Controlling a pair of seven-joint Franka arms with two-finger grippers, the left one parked.
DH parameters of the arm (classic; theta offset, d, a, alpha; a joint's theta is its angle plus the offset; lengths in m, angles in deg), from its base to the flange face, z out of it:
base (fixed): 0 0 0 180
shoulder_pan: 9.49 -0.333 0 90
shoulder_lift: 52.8 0 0 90
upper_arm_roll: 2.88 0.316 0.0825 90
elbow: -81.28 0 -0.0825 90
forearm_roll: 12.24 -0.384 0 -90
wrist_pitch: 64.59 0 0.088 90
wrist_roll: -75.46 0.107 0 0
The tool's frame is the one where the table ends.
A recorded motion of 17 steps. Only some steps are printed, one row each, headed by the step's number.
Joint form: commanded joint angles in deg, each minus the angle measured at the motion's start. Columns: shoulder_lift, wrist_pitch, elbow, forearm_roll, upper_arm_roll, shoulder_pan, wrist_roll.
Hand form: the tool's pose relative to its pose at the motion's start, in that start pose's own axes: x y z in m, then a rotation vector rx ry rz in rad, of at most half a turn. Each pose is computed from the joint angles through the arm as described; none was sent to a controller.
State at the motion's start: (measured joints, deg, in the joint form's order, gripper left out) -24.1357 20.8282 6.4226 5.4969 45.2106 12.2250 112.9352
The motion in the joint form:
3: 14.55 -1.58 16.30 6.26 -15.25 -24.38 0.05
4: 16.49 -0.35 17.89 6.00 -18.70 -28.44 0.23
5: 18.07 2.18 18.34 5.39 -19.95 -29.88 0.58
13: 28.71 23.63 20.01 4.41 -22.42 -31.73 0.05
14: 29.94 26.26 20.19 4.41 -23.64 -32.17 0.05
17: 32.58 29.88 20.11 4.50 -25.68 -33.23 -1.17
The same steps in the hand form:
3: 0.0253 -0.1145 0.0755 -0.1248 0.0210 -0.0933
4: 0.0248 -0.1365 0.0939 -0.1429 0.0345 -0.1043
5: 0.0286 -0.1492 0.1093 -0.1254 0.0460 -0.1076
13: 0.0775 -0.1888 0.2024 0.0584 0.1729 -0.1284
14: 0.0849 -0.1892 0.2155 0.0663 0.1958 -0.1238
17: 0.0924 -0.1924 0.2502 0.0586 0.2116 -0.1467

